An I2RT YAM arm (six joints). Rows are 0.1 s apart.
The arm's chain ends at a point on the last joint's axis. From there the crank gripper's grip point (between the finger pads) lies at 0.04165 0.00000 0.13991 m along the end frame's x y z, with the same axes.
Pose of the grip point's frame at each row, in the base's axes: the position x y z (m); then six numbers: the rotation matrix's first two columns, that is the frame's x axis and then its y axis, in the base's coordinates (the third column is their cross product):
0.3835 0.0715 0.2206 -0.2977 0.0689 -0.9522 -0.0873 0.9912 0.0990
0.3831 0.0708 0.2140 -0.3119 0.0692 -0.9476 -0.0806 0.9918 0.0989
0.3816 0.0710 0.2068 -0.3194 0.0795 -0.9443 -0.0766 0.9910 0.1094
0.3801 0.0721 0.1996 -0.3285 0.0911 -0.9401 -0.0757 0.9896 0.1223
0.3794 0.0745 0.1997 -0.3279 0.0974 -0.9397 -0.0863 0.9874 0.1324
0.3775 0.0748 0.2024 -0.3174 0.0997 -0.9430 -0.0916 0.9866 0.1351
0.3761 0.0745 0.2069 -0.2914 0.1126 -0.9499 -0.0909 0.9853 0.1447
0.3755 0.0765 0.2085 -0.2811 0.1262 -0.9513 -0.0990 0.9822 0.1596
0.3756 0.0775 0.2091 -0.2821 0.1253 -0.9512 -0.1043 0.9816 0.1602
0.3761 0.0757 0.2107 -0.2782 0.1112 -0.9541 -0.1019 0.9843 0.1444
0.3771 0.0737 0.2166 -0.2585 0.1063 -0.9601 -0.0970 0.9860 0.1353
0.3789 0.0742 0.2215 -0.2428 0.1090 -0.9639 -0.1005 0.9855 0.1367
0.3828 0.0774 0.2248 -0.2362 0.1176 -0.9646 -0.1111 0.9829 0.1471
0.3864 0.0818 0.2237 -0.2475 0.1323 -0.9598 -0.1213 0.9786 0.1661
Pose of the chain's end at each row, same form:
0.2629 0.0529 0.3007 -0.2977 0.0689 -0.9522 -0.0873 0.9912 0.0990
0.2636 0.0529 0.2960 -0.3119 0.0692 -0.9476 -0.0806 0.9918 0.0989
0.2628 0.0527 0.2896 -0.3194 0.0795 -0.9443 -0.0766 0.9910 0.1094
0.2621 0.0527 0.2833 -0.3285 0.0911 -0.9401 -0.0757 0.9896 0.1223
0.2614 0.0530 0.2830 -0.3279 0.0974 -0.9397 -0.0863 0.9874 0.1324
0.2587 0.0526 0.2842 -0.3174 0.0997 -0.9430 -0.0916 0.9866 0.1351
0.2550 0.0518 0.2852 -0.2914 0.1126 -0.9499 -0.0909 0.9853 0.1447
0.2537 0.0518 0.2850 -0.2811 0.1262 -0.9513 -0.0990 0.9822 0.1596
0.2539 0.0521 0.2856 -0.2821 0.1253 -0.9512 -0.1043 0.9816 0.1602
0.2540 0.0518 0.2872 -0.2782 0.1112 -0.9541 -0.1019 0.9843 0.1444
0.2534 0.0513 0.2908 -0.2585 0.1063 -0.9601 -0.0970 0.9860 0.1353
0.2540 0.0515 0.2936 -0.2428 0.1090 -0.9639 -0.1005 0.9855 0.1367
0.2576 0.0526 0.2956 -0.2362 0.1176 -0.9646 -0.1111 0.9829 0.1471
0.2622 0.0542 0.2953 -0.2475 0.1323 -0.9598 -0.1213 0.9786 0.1661

